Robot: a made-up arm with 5 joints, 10 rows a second.
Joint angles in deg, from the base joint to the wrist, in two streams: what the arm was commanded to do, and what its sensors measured. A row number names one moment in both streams.
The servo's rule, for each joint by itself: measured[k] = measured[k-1] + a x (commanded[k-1-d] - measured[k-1]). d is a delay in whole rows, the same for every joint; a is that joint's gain. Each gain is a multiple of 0.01, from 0.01 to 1. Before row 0 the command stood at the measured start. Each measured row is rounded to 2 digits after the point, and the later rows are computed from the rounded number. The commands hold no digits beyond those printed.
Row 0, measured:
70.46, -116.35, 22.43, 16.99, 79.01
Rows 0 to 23, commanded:
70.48, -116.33, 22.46, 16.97, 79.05
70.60, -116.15, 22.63, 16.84, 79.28
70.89, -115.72, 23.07, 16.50, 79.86
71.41, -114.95, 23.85, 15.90, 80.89
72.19, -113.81, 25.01, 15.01, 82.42
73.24, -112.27, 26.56, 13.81, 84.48
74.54, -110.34, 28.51, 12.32, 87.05
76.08, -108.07, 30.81, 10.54, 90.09
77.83, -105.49, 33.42, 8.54, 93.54
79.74, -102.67, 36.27, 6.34, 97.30
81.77, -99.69, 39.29, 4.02, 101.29
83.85, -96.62, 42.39, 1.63, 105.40
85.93, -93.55, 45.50, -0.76, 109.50
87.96, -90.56, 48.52, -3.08, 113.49
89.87, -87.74, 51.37, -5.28, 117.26
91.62, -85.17, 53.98, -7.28, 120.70
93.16, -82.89, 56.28, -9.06, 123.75
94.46, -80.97, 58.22, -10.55, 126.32
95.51, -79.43, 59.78, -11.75, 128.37
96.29, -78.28, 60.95, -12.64, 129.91
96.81, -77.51, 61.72, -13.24, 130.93
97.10, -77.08, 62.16, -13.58, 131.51
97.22, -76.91, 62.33, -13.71, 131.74
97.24, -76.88, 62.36, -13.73, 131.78
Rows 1 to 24, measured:
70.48, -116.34, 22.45, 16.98, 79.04
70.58, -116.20, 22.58, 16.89, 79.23
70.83, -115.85, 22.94, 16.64, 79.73
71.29, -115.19, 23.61, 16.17, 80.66
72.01, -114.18, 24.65, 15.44, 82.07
72.99, -112.79, 26.06, 14.41, 84.00
74.23, -111.00, 27.87, 13.09, 86.44
75.71, -108.86, 30.05, 11.48, 89.36
77.41, -106.40, 32.54, 9.63, 92.70
79.27, -103.68, 35.30, 7.56, 96.38
81.27, -100.77, 38.25, 5.33, 100.31
83.33, -97.74, 41.31, 3.00, 104.38
85.41, -94.68, 44.41, 0.63, 108.48
87.45, -91.67, 47.45, -1.71, 112.49
89.39, -88.80, 50.35, -3.96, 116.31
91.17, -86.15, 53.04, -6.05, 119.82
92.76, -83.77, 55.44, -7.95, 122.96
94.12, -81.73, 57.50, -9.59, 125.65
95.23, -80.05, 59.19, -10.95, 127.83
96.08, -78.76, 60.49, -12.01, 129.49
96.66, -77.85, 61.40, -12.78, 130.64
97.01, -77.29, 61.96, -13.28, 131.34
97.18, -77.01, 62.23, -13.55, 131.66
97.23, -76.92, 62.33, -13.66, 131.76
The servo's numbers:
d 0
a 0.80 0.73 0.74 0.63 0.80

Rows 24 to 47, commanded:
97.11, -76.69, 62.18, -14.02, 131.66
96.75, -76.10, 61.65, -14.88, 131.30
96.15, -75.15, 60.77, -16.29, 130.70
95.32, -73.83, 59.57, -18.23, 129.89
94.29, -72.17, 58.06, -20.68, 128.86
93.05, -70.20, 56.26, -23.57, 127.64
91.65, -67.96, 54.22, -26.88, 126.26
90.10, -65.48, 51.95, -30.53, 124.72
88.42, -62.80, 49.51, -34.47, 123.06
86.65, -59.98, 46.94, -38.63, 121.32
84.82, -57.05, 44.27, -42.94, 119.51
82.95, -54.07, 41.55, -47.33, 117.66
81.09, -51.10, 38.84, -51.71, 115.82
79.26, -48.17, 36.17, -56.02, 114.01
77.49, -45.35, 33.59, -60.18, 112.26
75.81, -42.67, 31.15, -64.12, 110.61
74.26, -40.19, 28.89, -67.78, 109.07
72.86, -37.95, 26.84, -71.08, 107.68
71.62, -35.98, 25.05, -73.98, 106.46
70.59, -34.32, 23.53, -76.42, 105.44
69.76, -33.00, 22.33, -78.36, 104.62
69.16, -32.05, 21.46, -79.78, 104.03
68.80, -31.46, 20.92, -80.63, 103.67
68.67, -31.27, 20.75, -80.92, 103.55
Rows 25 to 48, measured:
97.13, -76.75, 62.22, -13.89, 131.68
96.83, -76.28, 61.80, -14.51, 131.38
96.29, -75.46, 61.04, -15.63, 130.84
95.51, -74.27, 59.95, -17.27, 130.08
94.53, -72.74, 58.55, -19.42, 129.10
93.35, -70.89, 56.86, -22.03, 127.93
91.99, -68.75, 54.91, -25.09, 126.59
90.48, -66.36, 52.72, -28.52, 125.09
88.83, -63.76, 50.34, -32.27, 123.47
87.09, -61.00, 47.82, -36.28, 121.75
85.27, -58.12, 45.19, -40.48, 119.96
83.41, -55.16, 42.50, -44.80, 118.12
81.55, -52.20, 39.79, -49.15, 116.28
79.72, -49.26, 37.11, -53.48, 114.46
77.94, -46.41, 34.51, -57.70, 112.70
76.24, -43.68, 32.02, -61.74, 111.03
74.66, -41.13, 29.70, -65.55, 109.46
73.22, -38.81, 27.58, -69.03, 108.04
71.94, -36.74, 25.71, -72.15, 106.78
70.86, -34.97, 24.10, -74.84, 105.71
69.98, -33.53, 22.79, -77.06, 104.84
69.32, -32.45, 21.81, -78.77, 104.19
68.90, -31.73, 21.15, -79.94, 103.77
68.72, -31.39, 20.85, -80.56, 103.59

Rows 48 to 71, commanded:
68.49, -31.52, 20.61, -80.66, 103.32
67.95, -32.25, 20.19, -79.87, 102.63
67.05, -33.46, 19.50, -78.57, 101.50
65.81, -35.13, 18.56, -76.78, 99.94
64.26, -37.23, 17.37, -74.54, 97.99
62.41, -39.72, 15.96, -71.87, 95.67
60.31, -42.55, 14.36, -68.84, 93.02
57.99, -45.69, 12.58, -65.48, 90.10
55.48, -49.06, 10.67, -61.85, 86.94
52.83, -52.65, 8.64, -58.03, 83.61
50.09, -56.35, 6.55, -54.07, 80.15
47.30, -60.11, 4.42, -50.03, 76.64
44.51, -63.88, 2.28, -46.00, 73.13
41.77, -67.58, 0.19, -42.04, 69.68
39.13, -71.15, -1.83, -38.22, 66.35
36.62, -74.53, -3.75, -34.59, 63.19
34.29, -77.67, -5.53, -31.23, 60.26
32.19, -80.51, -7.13, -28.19, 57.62
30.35, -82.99, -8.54, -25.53, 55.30
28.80, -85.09, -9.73, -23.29, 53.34
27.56, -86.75, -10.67, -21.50, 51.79
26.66, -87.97, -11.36, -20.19, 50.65
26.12, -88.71, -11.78, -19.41, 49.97
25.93, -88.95, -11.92, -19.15, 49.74
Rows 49 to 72, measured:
68.54, -31.48, 20.67, -80.62, 103.37
68.07, -32.04, 20.31, -80.15, 102.78
67.25, -33.08, 19.71, -79.15, 101.76
66.10, -34.58, 18.86, -77.66, 100.30
64.63, -36.51, 17.76, -75.69, 98.45
62.85, -38.85, 16.43, -73.28, 96.23
60.82, -41.55, 14.90, -70.48, 93.66
58.56, -44.57, 13.18, -67.33, 90.81
56.10, -47.85, 11.32, -63.88, 87.71
53.48, -51.35, 9.34, -60.19, 84.43
50.77, -55.00, 7.28, -56.33, 81.01
47.99, -58.73, 5.16, -52.36, 77.51
45.21, -62.49, 3.03, -48.35, 74.01
42.46, -66.21, 0.93, -44.37, 70.55
39.80, -69.82, -1.11, -40.50, 67.19
37.26, -73.26, -3.06, -36.78, 63.99
34.88, -76.48, -4.89, -33.28, 61.01
32.73, -79.42, -6.55, -30.07, 58.30
30.83, -82.03, -8.02, -27.21, 55.90
29.21, -84.26, -9.29, -24.74, 53.85
27.89, -86.08, -10.31, -22.70, 52.20
26.91, -87.46, -11.09, -21.12, 50.96
26.28, -88.37, -11.60, -20.04, 50.17
26.00, -88.79, -11.84, -19.48, 49.83

